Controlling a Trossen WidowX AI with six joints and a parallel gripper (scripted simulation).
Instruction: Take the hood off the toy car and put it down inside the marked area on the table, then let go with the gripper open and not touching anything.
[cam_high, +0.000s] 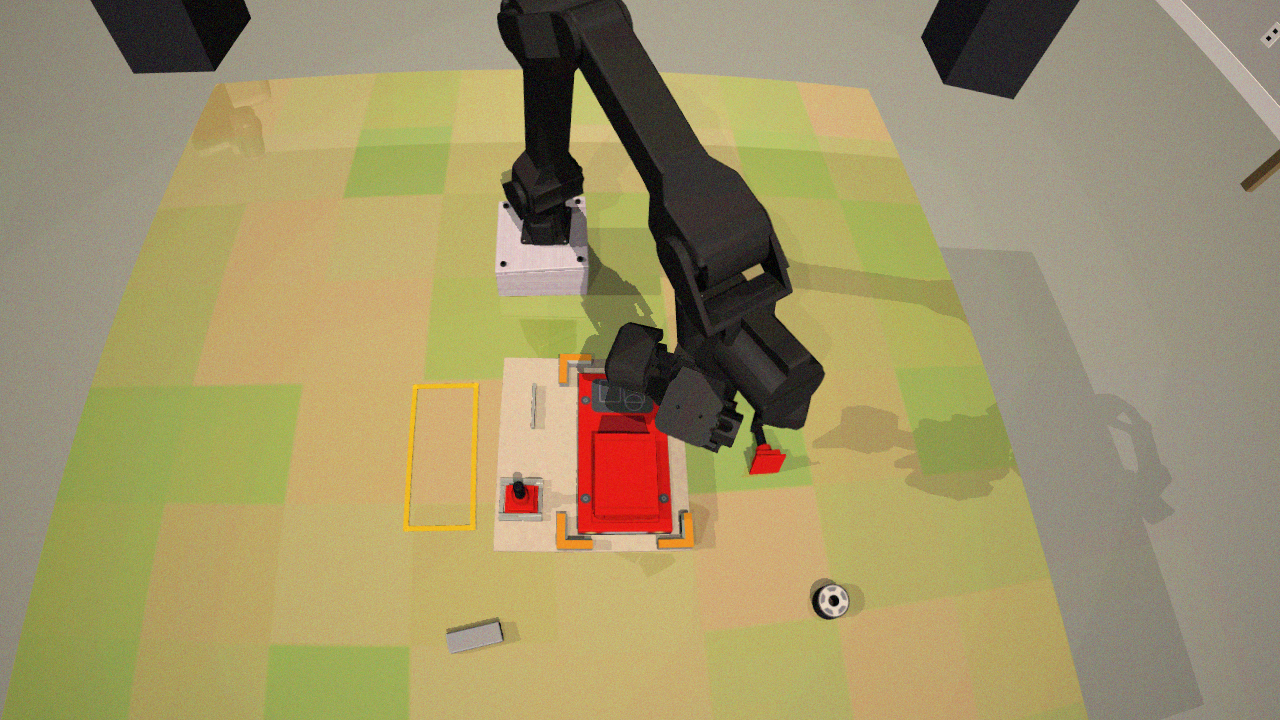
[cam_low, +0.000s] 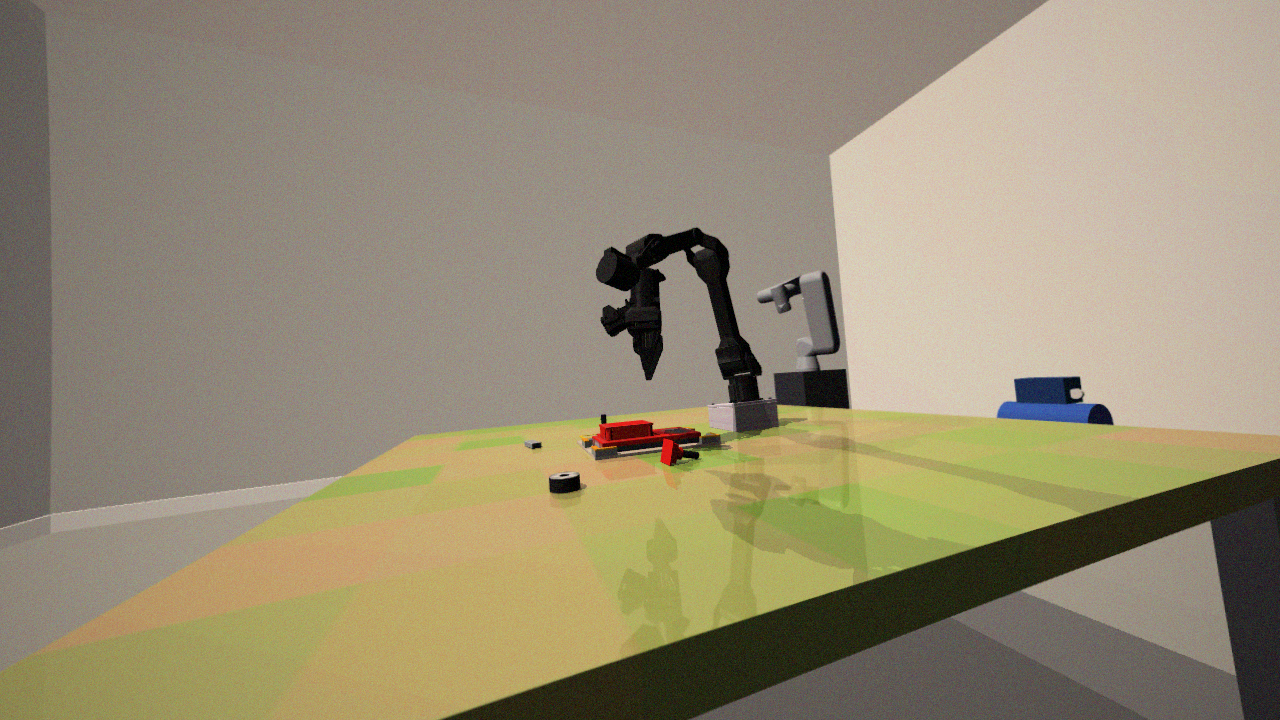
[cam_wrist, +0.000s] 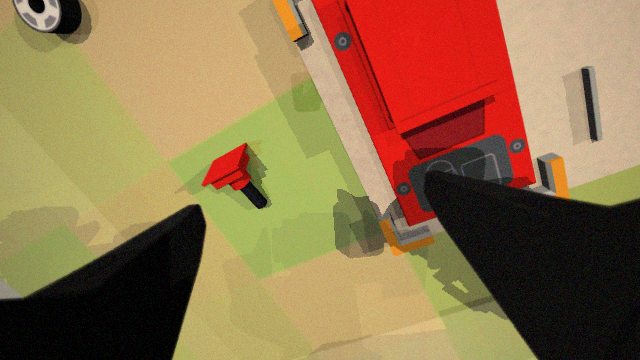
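The red hood is 30 mm ahead of my gripper tip, 80 mm to the right of it and 100 mm below it.
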